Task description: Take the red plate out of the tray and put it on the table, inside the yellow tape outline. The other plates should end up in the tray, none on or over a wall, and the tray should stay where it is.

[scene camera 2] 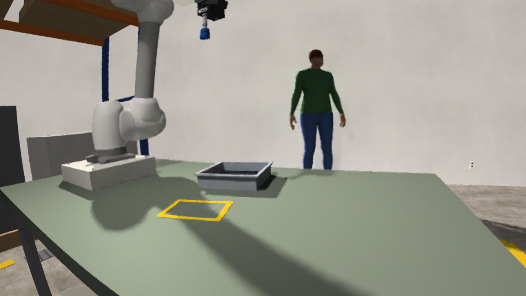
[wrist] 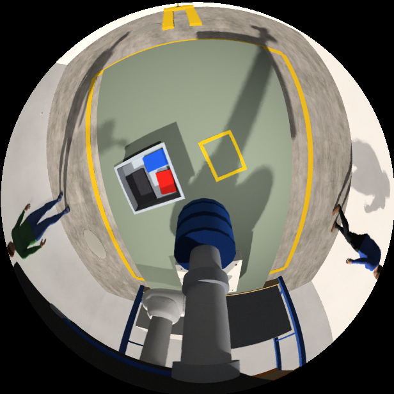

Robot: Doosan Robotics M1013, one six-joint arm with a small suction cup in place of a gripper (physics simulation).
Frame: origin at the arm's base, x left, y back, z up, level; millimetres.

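Seen in the pictures: hand at its tool point: (scene camera 2: 204,38); arm's base at its link origin: (scene camera 2: 111,159).
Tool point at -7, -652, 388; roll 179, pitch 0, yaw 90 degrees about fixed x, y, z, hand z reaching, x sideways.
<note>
Pixels of each thing's top centre, then the offset from my tool point to it, as dx, dy, dz. "pt": a spot on its surface instead.
- grey tray at its top centre: (scene camera 2: 236,167) +224, +68, -416
- yellow tape outline at a spot on its surface: (scene camera 2: 190,218) pt -133, -47, -465
The grey tray (scene camera 2: 227,183) (wrist: 160,205) stands on the table. In the wrist view the red plate (wrist: 165,181) lies inside the tray near its right wall. A blue plate (wrist: 155,160) lies above it in that view, and a black plate (wrist: 140,184) lies to its left. Whether any plate leans on a wall is hard to tell. In the scene view the plates are hidden by the tray walls. The yellow tape outline (scene camera 2: 190,218) (wrist: 232,174) is on the table beside the tray, with no plate inside it. My blue suction cup (scene camera 2: 204,34) (wrist: 205,220) is high above the table, open, with nothing on it.
The arm's white base block (scene camera 2: 123,171) stands at the table's left rear in the scene view. A shelf rack (scene camera 2: 105,70) is behind the arm. A person in green (scene camera 2: 316,92) (wrist: 30,228) stands beyond the table, and another in blue (wrist: 369,248) shows in the wrist view.
</note>
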